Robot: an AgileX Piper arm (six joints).
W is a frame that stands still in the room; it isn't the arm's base.
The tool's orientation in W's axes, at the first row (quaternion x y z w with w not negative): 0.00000 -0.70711 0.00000 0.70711
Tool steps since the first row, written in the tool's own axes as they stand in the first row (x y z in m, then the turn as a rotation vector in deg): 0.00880 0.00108 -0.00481 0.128 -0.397 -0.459; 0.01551 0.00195 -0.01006 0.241 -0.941 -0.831; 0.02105 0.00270 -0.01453 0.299 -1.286 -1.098; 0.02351 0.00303 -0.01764 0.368 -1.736 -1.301; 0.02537 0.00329 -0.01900 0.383 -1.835 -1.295; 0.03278 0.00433 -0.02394 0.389 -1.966 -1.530; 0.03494 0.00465 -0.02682 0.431 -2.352 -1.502; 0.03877 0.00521 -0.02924 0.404 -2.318 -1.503; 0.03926 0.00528 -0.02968 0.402 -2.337 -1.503; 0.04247 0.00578 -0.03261 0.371 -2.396 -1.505; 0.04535 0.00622 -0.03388 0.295 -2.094 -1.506; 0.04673 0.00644 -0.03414 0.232 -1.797 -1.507; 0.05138 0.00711 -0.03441 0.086 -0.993 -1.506
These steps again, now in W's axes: 0.00481 0.00108 0.00880 0.459 -0.397 0.128; 0.01006 0.00195 0.01551 0.831 -0.941 0.241; 0.01453 0.00270 0.02105 1.098 -1.286 0.299; 0.01764 0.00303 0.02351 1.301 -1.736 0.368; 0.01900 0.00329 0.02537 1.295 -1.835 0.383; 0.02394 0.00433 0.03278 1.530 -1.966 0.389; 0.02682 0.00465 0.03494 1.502 -2.352 0.431; 0.02924 0.00521 0.03877 1.503 -2.318 0.404; 0.02968 0.00528 0.03926 1.503 -2.337 0.402; 0.03261 0.00578 0.04247 1.505 -2.396 0.371; 0.03388 0.00622 0.04535 1.506 -2.094 0.295; 0.03414 0.00644 0.04673 1.507 -1.797 0.232; 0.03441 0.00711 0.05138 1.506 -0.993 0.086
